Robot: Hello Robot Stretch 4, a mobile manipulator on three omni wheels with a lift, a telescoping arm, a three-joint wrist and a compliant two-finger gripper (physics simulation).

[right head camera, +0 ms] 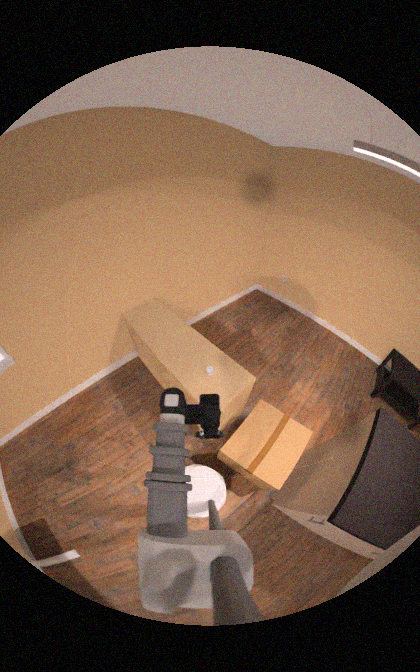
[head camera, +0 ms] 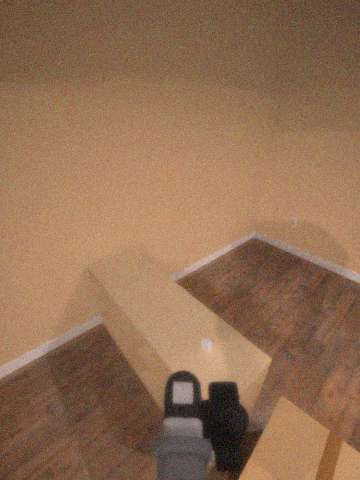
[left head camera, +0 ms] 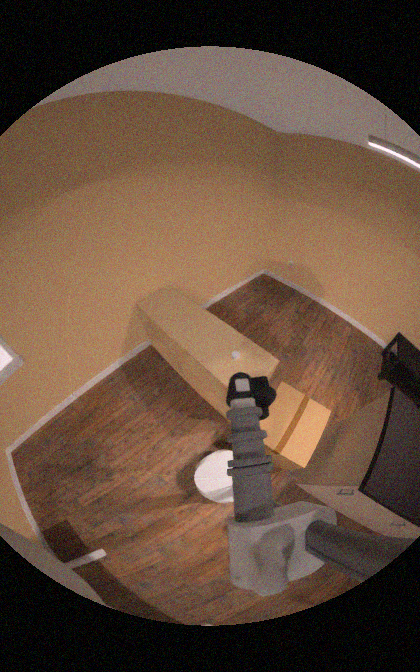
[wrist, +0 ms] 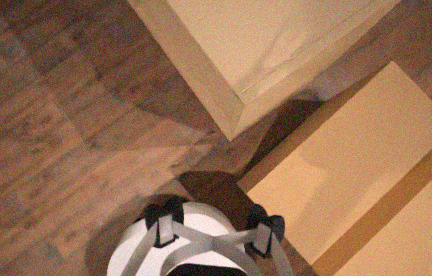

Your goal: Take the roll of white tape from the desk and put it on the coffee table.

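A small white round thing, which looks like the roll of tape, lies on a long, plain light-wood table, nearer its front end. The tape does not show in the wrist view. I cannot tell for sure from its shape whether this table is the desk or the coffee table. My gripper points down beyond the table's near corner. In the wrist view its two fingers stand apart, open and empty, above a white round disc. The fingers are hidden in the head and left head views.
A cardboard box stands close to the table's near end. The white disc is low under my arm. A dark panel and a black stand are at the right.
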